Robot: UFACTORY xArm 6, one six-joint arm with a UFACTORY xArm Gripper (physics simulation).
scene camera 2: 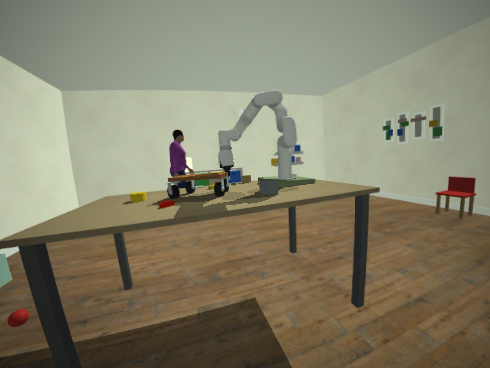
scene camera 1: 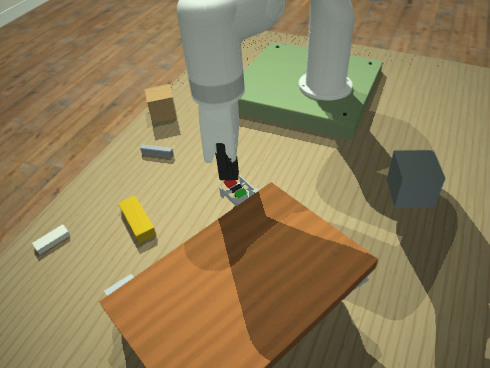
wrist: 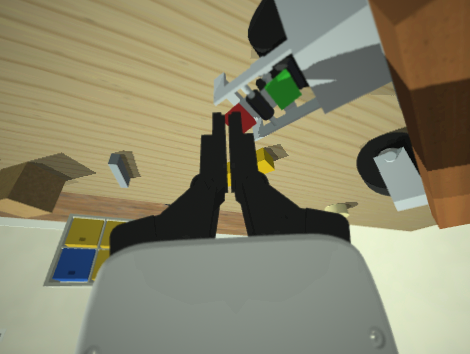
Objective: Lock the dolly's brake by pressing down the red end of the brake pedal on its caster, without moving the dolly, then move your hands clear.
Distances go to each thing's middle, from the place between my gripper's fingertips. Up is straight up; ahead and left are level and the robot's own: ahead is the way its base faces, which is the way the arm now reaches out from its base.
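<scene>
Dark grey block (scene camera 1: 415, 178): 13 cm behind my hand, 31 cm to the left, 6 cm below. Tan block (scene camera 1: 160, 102): 26 cm behind my hand, 27 cm to the right, 6 cm below. Dolly (scene camera 1: 257, 280): my hand 3 cm above it, 7 cm to the right of it, 20 cm short of it.
</scene>
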